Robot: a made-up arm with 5 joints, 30 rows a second.
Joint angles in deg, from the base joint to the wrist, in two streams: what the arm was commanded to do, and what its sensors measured. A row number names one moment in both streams.
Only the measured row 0 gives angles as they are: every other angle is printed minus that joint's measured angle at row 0.
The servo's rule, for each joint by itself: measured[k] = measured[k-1] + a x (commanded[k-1-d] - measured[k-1]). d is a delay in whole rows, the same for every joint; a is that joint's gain. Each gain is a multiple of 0.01, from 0.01 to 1. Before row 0 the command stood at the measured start. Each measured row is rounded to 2 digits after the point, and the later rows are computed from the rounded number. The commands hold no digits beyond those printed.
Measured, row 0:
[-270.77, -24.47, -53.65, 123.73, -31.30]
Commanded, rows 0 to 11:
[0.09, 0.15, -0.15, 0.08, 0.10]
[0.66, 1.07, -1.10, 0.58, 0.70]
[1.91, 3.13, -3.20, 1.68, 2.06]
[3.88, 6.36, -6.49, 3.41, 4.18]
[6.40, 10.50, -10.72, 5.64, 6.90]
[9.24, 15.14, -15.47, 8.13, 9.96]
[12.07, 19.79, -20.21, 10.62, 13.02]
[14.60, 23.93, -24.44, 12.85, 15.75]
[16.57, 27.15, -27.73, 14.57, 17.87]
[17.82, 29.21, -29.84, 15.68, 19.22]
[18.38, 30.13, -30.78, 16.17, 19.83]
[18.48, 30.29, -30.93, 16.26, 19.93]
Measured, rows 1 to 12:
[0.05, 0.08, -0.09, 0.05, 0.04]
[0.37, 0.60, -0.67, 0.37, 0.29]
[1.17, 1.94, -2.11, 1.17, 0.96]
[2.58, 4.28, -4.61, 2.54, 2.18]
[4.57, 7.58, -8.09, 4.43, 3.97]
[7.00, 11.59, -12.30, 6.69, 6.25]
[9.64, 15.94, -16.81, 9.09, 8.82]
[12.22, 20.17, -21.16, 11.38, 11.45]
[14.48, 23.87, -24.90, 13.33, 13.89]
[16.22, 26.70, -27.72, 14.76, 15.92]
[17.34, 28.52, -29.46, 15.62, 17.41]
[17.93, 29.46, -30.30, 16.01, 18.37]
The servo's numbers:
d 0
a 0.52 0.53 0.57 0.61 0.38

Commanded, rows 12 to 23:
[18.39, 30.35, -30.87, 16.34, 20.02]
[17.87, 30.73, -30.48, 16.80, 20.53]
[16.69, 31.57, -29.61, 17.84, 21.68]
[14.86, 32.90, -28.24, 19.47, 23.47]
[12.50, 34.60, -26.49, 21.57, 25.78]
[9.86, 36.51, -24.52, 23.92, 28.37]
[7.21, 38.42, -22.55, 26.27, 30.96]
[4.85, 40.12, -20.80, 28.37, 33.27]
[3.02, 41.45, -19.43, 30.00, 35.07]
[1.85, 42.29, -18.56, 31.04, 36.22]
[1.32, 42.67, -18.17, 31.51, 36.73]
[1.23, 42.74, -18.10, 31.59, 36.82]
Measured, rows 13 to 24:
[18.17, 29.93, -30.62, 16.21, 19.00]
[18.01, 30.35, -30.54, 16.57, 19.58]
[17.32, 31.00, -30.01, 17.34, 20.38]
[16.04, 32.01, -29.00, 18.64, 21.55]
[14.20, 33.38, -27.57, 20.43, 23.16]
[11.94, 35.04, -25.83, 22.56, 25.14]
[9.48, 36.83, -23.96, 24.82, 27.35]
[7.07, 38.57, -22.16, 26.99, 29.60]
[4.96, 40.10, -20.60, 28.83, 31.68]
[3.34, 41.26, -19.44, 30.18, 33.41]
[2.29, 42.01, -18.72, 30.99, 34.67]
[1.74, 42.40, -18.37, 31.36, 35.49]

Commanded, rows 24 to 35:
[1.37, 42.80, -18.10, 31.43, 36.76]
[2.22, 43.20, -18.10, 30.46, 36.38]
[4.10, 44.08, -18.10, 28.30, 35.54]
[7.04, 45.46, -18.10, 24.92, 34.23]
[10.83, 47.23, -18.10, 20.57, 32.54]
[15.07, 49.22, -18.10, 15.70, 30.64]
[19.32, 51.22, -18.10, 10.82, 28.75]
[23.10, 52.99, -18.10, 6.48, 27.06]
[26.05, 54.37, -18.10, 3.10, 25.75]
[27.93, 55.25, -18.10, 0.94, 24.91]
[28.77, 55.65, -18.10, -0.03, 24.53]
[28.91, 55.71, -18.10, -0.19, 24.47]
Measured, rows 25 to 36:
[1.55, 42.61, -18.22, 31.40, 35.97]
[1.90, 42.92, -18.15, 30.83, 36.13]
[3.04, 43.53, -18.12, 29.29, 35.91]
[5.12, 44.55, -18.11, 26.62, 35.27]
[8.09, 45.97, -18.10, 22.93, 34.23]
[11.72, 47.69, -18.10, 18.52, 32.87]
[15.67, 49.56, -18.10, 13.82, 31.30]
[19.53, 51.38, -18.10, 9.34, 29.69]
[22.92, 52.96, -18.10, 5.53, 28.19]
[25.53, 54.17, -18.10, 2.73, 26.94]
[27.21, 54.95, -18.10, 1.05, 26.02]
[28.09, 55.35, -18.10, 0.29, 25.43]

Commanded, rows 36 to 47:
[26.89, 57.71, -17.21, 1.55, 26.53]
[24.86, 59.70, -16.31, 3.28, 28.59]
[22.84, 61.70, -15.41, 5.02, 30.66]
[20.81, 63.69, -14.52, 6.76, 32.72]
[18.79, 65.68, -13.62, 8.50, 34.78]
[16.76, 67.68, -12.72, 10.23, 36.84]
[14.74, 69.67, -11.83, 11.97, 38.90]
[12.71, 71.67, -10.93, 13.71, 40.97]
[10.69, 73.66, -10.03, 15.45, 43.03]
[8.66, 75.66, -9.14, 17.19, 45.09]
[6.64, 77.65, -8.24, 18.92, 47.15]
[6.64, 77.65, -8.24, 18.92, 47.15]
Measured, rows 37 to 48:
[27.47, 56.60, -17.59, 1.06, 25.85]
[26.11, 58.24, -16.86, 2.41, 26.89]
[24.41, 60.07, -16.03, 4.00, 28.32]
[22.54, 61.99, -15.17, 5.68, 29.99]
[20.59, 63.95, -14.29, 7.40, 31.81]
[18.60, 65.93, -13.40, 9.13, 33.72]
[16.59, 67.91, -12.51, 10.86, 35.69]
[14.57, 69.90, -11.61, 12.60, 37.70]
[12.55, 71.89, -10.71, 14.34, 39.73]
[10.53, 73.89, -9.82, 16.08, 41.77]
[8.51, 75.88, -8.92, 17.81, 43.81]
[7.54, 76.82, -8.53, 18.49, 45.08]

